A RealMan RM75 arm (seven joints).
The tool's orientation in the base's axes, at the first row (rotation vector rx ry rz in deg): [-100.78, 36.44, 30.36]
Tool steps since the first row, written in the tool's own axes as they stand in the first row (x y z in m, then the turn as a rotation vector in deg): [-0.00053, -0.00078, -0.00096, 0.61, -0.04, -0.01]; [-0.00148, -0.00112, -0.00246, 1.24, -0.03, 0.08]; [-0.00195, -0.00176, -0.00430, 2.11, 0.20, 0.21]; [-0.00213, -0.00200, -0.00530, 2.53, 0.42, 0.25]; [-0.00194, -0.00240, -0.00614, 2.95, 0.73, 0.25]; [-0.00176, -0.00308, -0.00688, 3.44, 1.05, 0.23]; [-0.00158, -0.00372, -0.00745, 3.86, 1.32, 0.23]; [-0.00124, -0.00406, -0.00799, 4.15, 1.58, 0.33]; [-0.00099, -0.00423, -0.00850, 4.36, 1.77, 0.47]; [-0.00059, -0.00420, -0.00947, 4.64, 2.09, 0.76]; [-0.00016, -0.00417, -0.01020, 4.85, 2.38, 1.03]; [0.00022, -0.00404, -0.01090, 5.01, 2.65, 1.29]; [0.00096, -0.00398, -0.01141, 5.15, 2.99, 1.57]
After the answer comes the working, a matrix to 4 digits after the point.
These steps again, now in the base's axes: [0.00014, -0.00068, 0.00115, 0.49, -0.09, -0.36]; [-0.00030, -0.00190, 0.00240, 0.95, -0.10, -0.79]; [-0.00017, -0.00347, 0.00365, 1.45, -0.16, -1.55]; [-0.00012, -0.00435, 0.00420, 1.62, -0.23, -1.99]; [0.00031, -0.00510, 0.00459, 1.73, -0.36, -2.48]; [0.00092, -0.00570, 0.00516, 1.89, -0.52, -3.02]; [0.00150, -0.00613, 0.00566, 2.03, -0.65, -3.49]; [0.00199, -0.00663, 0.00582, 2.07, -0.65, -3.89]; [0.00231, -0.00712, 0.00592, 2.10, -0.59, -4.20]; [0.00262, -0.00812, 0.00590, 2.09, -0.42, -4.68]; [0.00295, -0.00890, 0.00579, 2.05, -0.26, -5.10]; [0.00317, -0.00966, 0.00564, 1.99, -0.09, -5.46]; [0.00370, -0.01028, 0.00526, 1.86, 0.09, -5.87]
The tool's axes in the first row as the columns of a matrix, in the base's axes (rounded; the answer above uses it unrounded):
[0.7526, -0.6578, -0.0319]
[-0.1501, -0.2185, 0.9642]
[-0.6412, -0.7208, -0.2632]

